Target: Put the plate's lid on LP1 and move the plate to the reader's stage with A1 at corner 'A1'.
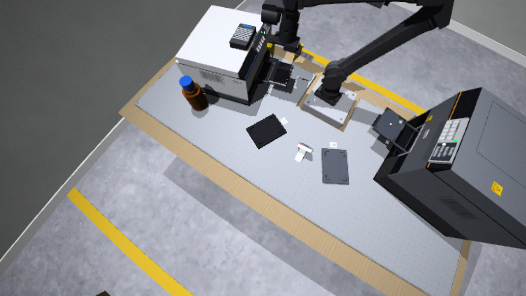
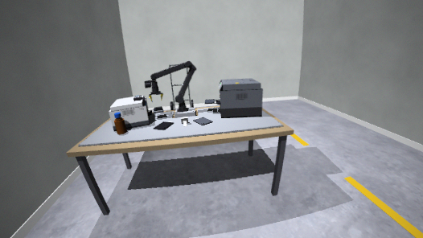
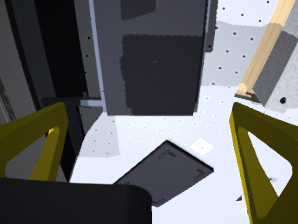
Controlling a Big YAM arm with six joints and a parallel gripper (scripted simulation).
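Now: hand 9 cm above the glossy lid. Also, from my hand: white well plate 10 cm below; black bench pad 26 cm ahead, 18 cm below, 11 cm to the left; brown capped bottle 36 cm ahead, 25 cm to the right, 7 cm below.
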